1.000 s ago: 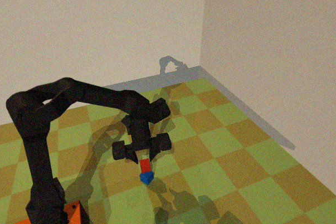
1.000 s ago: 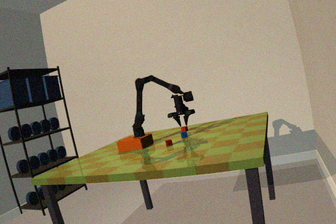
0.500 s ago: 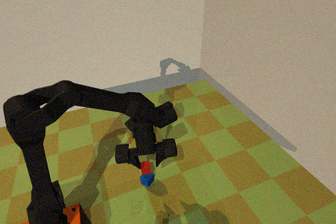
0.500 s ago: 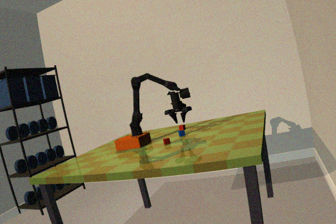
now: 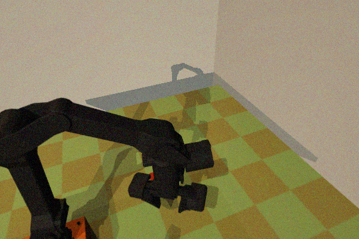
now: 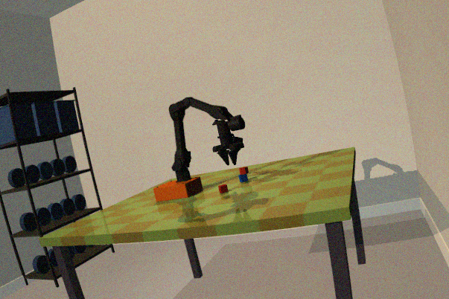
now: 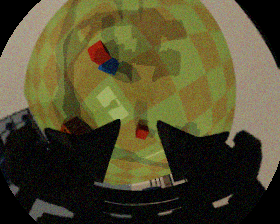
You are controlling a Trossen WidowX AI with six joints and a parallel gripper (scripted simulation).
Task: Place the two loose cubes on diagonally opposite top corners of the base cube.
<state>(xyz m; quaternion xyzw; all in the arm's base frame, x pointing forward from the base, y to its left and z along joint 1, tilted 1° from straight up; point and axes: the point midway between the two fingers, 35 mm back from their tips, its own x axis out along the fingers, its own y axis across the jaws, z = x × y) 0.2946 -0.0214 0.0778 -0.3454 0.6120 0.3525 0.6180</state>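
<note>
The blue cube is 1 cm behind my gripper tip, 13 cm to the left of it and 9 cm below it.
</note>
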